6 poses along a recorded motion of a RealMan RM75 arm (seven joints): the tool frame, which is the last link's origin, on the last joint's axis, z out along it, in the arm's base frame.
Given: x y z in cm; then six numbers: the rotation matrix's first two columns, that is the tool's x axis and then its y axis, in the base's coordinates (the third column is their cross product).
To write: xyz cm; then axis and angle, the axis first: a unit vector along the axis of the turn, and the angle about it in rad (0 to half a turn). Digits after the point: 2 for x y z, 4 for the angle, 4 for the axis.
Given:
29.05, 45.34, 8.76, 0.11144, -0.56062, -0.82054, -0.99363, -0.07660, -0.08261
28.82, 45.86, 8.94, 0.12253, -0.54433, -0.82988, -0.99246, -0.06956, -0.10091
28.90, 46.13, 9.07, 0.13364, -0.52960, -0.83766, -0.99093, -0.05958, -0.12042
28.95, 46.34, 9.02, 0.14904, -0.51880, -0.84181, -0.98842, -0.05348, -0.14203
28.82, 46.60, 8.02, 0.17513, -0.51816, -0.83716, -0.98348, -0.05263, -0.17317
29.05, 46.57, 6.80, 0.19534, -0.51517, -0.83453, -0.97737, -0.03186, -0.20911
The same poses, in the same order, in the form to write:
29.05, 45.34, 8.76, -0.7048, 0.6246, 0.3364, 2.4424
28.82, 45.86, 8.94, -0.7057, 0.6230, 0.3375, 2.4157
28.90, 46.13, 9.07, -0.7064, 0.6223, 0.3372, 2.3882
28.95, 46.34, 9.02, -0.7093, 0.6204, 0.3347, 2.3640
28.82, 46.60, 8.02, -0.7171, 0.6166, 0.3250, 2.3436
29.05, 46.57, 6.80, -0.7205, 0.6191, 0.3125, 2.3092

